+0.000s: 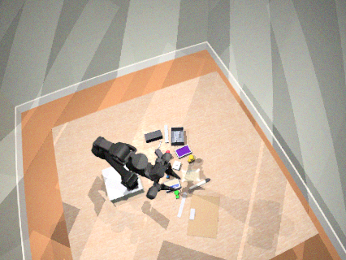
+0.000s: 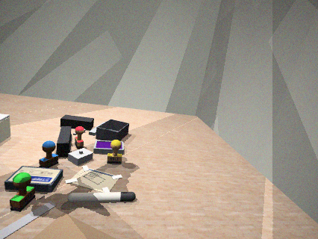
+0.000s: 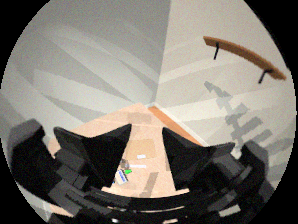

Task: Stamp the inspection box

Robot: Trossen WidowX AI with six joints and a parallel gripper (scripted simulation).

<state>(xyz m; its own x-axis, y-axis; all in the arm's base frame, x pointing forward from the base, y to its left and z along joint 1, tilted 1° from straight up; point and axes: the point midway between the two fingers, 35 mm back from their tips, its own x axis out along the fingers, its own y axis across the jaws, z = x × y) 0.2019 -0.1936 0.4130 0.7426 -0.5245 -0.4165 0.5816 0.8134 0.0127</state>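
My gripper tip is now 44 cm above the green-knobbed stamp and 10 cm to the right of it. Round my gripper tip: marker 45 cm below, 16 cm ahead, 13 cm to the left; then ruler 46 cm below, 4 cm to the left, 1 cm ahead; then blue-and-white tin 45 cm below, 17 cm to the left, 1 cm behind.
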